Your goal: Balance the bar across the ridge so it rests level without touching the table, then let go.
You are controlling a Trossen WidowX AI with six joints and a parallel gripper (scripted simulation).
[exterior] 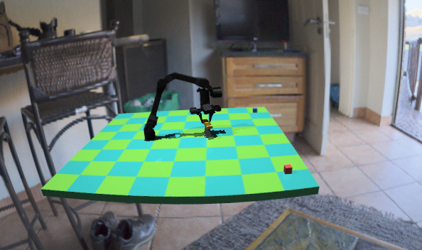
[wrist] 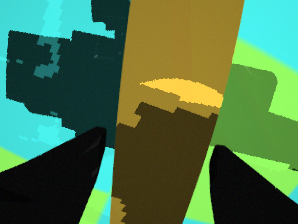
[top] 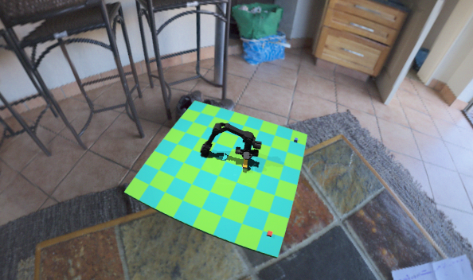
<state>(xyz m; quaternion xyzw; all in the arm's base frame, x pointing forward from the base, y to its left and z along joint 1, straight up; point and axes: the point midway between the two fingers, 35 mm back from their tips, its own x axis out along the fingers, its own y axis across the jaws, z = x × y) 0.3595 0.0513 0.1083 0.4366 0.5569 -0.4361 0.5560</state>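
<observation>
Now: the bar 3 cm to the right of my gripper tip and 1 cm ahead of it. Also, from my gripper tip: blue cube 45 cm to the left, 38 cm ahead, 6 cm below; then red cube 55 cm to the right, 38 cm ahead, 6 cm below.
</observation>
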